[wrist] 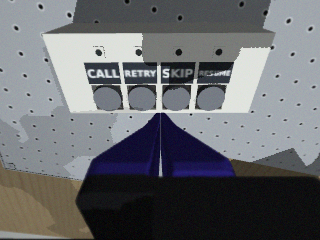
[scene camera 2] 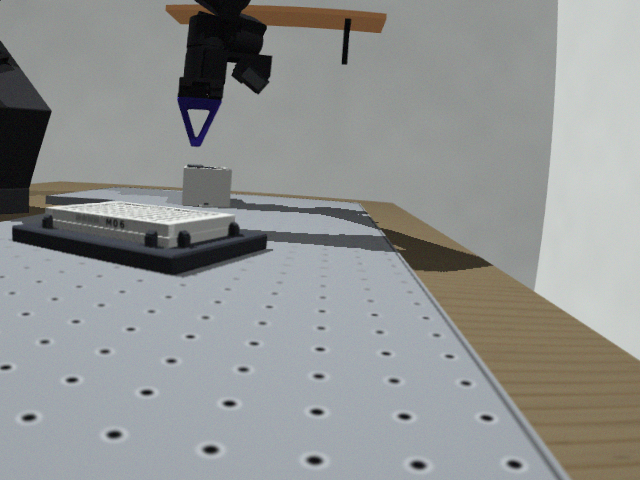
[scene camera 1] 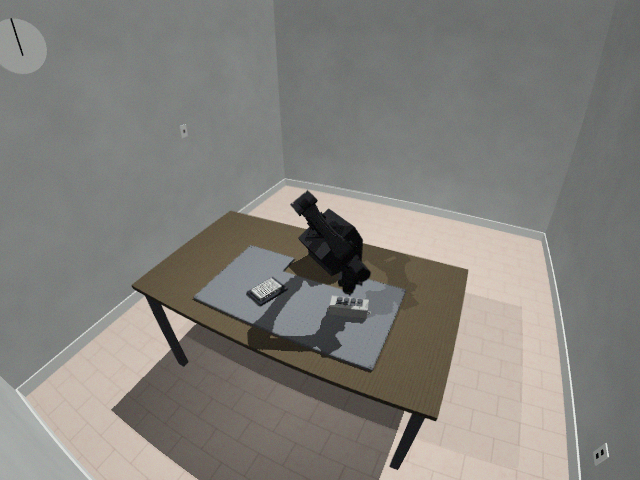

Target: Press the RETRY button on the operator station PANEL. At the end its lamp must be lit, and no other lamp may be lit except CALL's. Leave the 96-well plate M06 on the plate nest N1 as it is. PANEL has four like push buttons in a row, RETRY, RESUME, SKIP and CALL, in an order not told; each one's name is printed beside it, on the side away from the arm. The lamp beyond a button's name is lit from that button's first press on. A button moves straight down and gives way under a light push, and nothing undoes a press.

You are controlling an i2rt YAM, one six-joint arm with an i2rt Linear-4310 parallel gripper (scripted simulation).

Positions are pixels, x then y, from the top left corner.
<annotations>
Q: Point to a panel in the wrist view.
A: At 232,55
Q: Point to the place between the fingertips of my gripper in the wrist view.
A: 160,119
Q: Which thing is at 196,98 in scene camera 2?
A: My gripper.
</annotations>
